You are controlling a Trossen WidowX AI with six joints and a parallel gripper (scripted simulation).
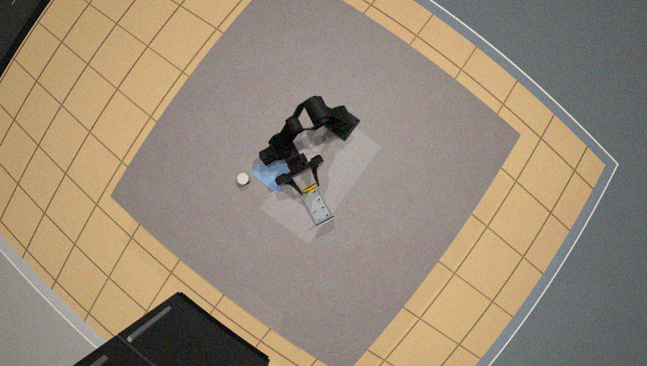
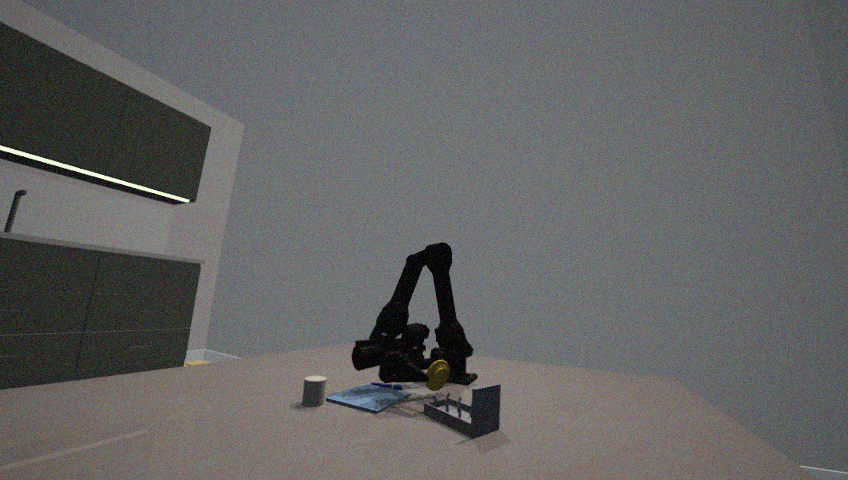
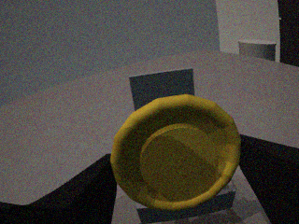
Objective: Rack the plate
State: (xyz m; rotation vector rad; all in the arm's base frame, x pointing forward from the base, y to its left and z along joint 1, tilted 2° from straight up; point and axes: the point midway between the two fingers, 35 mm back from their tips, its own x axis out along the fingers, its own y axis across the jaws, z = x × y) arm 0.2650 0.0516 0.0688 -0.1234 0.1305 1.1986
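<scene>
The grey dish rack lies 3 cm ahead of my gripper tip, 6 cm to the left of it and 4 cm below it. Round my gripper tip: yellow plate 1 cm to the right; light blue mat 3 cm ahead, 16 cm to the right, 6 cm below.
</scene>
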